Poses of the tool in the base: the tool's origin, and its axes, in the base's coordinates. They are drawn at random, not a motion.
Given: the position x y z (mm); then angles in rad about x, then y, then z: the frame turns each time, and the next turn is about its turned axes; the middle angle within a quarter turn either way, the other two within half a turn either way.
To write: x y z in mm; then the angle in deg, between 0 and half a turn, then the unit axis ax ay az. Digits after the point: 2 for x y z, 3 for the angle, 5 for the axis.
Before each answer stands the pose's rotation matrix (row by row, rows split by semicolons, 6 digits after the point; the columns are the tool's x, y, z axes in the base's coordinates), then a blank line. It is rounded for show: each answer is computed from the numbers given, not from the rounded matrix.
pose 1, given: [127.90, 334.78, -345.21, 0.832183, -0.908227, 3.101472]
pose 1, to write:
-0.614650 -0.024673 -0.788414; 0.609491 -0.649339 -0.454840; -0.500726 -0.760099 0.414154

[127.90, 334.78, -345.21, 157.656, -0.40148, -0.37837, 0.83406]
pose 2, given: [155.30, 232.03, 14.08, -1.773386, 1.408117, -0.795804]
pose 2, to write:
0.113327 0.115710 0.986797; -0.532604 -0.831362 0.158650; 0.838743 -0.543551 -0.032588

[155.30, 232.03, 14.08, 151.082, -0.72608, 0.15309, -0.67036]
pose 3, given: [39.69, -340.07, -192.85, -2.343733, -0.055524, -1.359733]
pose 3, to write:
0.209177 0.976302 -0.055495; 0.691068 -0.107436 0.714760; 0.691859 -0.187862 -0.697164

[39.69, -340.07, -192.85, 142.912, -0.74839, -0.61966, -0.23650]
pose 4, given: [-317.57, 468.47, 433.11, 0.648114, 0.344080, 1.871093]
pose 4, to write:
-0.278465 -0.899258 0.337331; 0.701309 -0.430350 -0.568300; 0.656218 0.078321 0.750495

[-317.57, 468.47, 433.11, 118.631, 0.36835, -0.18166, 0.91177]
